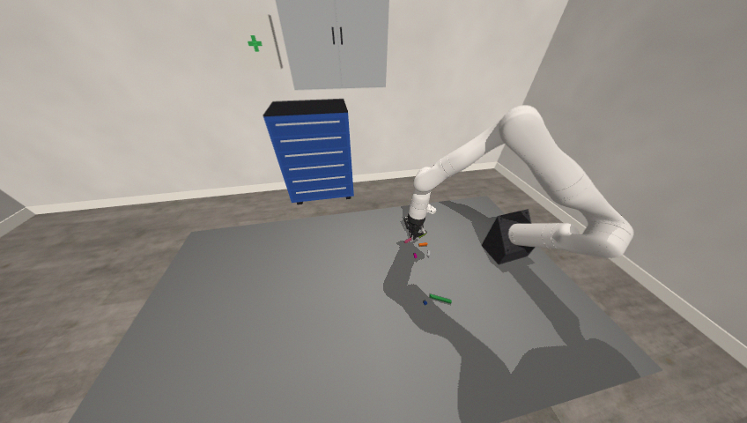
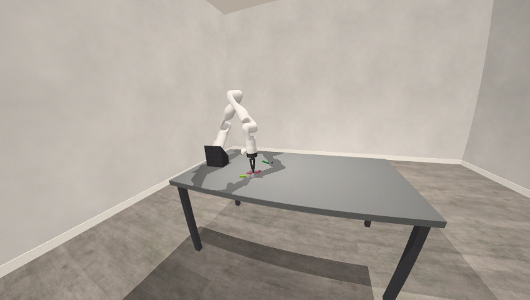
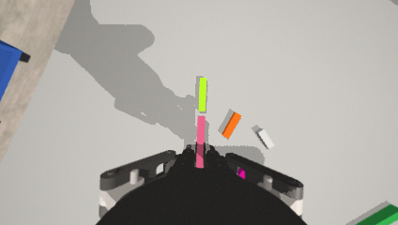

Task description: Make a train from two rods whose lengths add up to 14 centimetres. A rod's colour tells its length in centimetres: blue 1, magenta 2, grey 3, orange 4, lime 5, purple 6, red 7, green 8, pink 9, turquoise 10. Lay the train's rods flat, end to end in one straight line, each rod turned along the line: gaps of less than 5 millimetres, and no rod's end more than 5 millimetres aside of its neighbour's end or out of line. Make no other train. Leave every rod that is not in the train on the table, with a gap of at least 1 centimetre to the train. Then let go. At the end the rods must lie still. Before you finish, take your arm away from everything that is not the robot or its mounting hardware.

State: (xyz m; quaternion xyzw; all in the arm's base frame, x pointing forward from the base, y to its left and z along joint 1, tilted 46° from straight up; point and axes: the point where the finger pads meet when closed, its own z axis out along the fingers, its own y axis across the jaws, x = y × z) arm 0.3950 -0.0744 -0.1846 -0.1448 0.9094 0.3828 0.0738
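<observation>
Right now my hand is 50 mm past the orange rod, 30 mm to the right of it and 40 mm above it. Round my hand: lime rod 70 mm behind, 20 mm to the right, 40 mm below; magenta rod 20 mm ahead, 80 mm to the left, 40 mm below; pink rod 20 mm below.
</observation>
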